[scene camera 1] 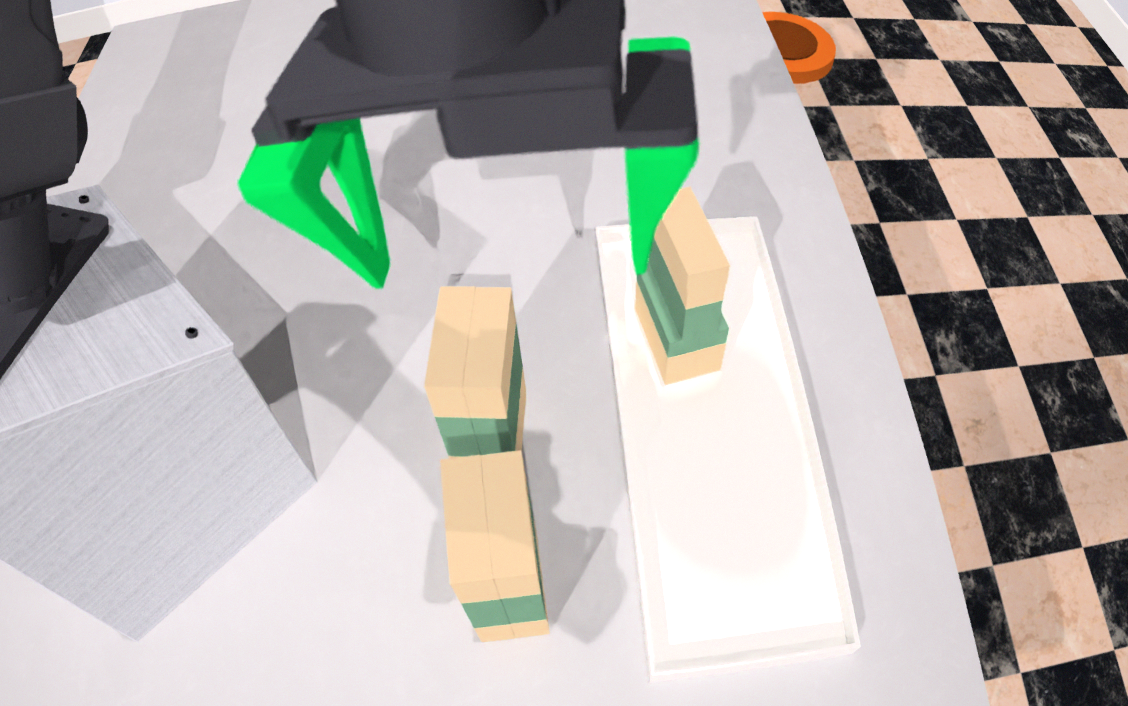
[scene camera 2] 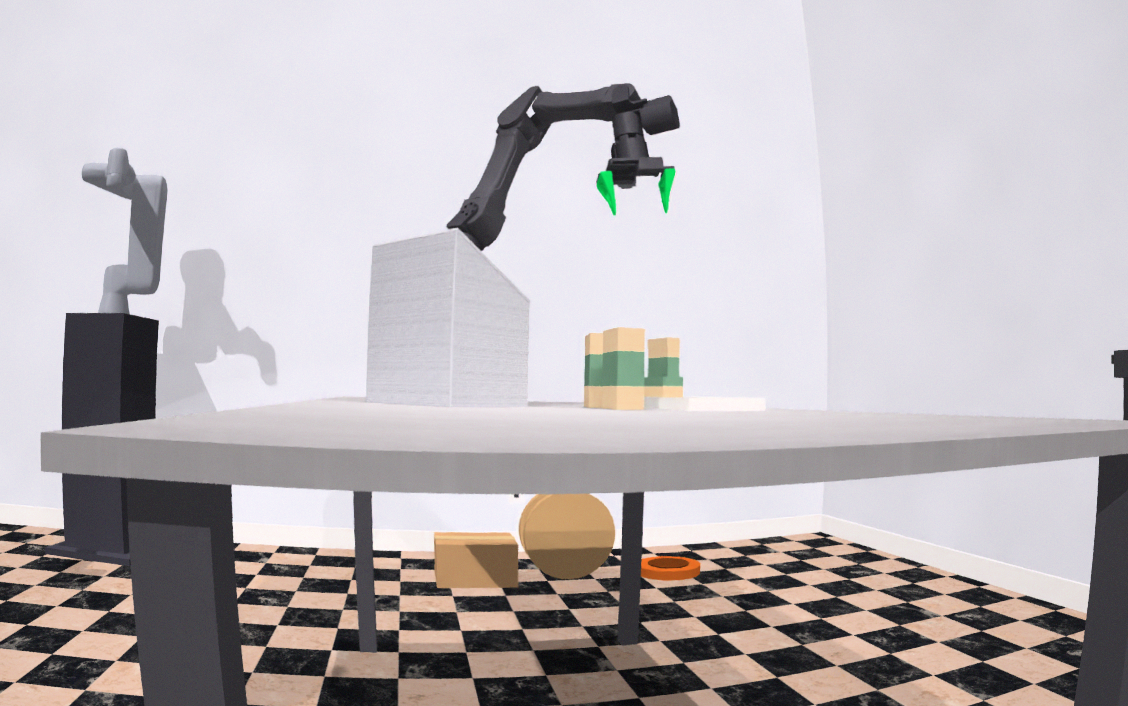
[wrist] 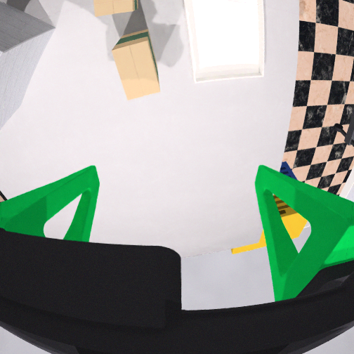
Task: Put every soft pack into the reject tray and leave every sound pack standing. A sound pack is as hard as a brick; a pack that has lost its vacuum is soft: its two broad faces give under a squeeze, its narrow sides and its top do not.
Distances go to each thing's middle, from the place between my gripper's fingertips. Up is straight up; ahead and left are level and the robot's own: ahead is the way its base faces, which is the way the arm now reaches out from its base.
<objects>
I see the white reject tray [scene camera 1: 739, 565] 12 cm ahead of my hand, 13 cm to the left of it and 35 cm below it.
</objects>
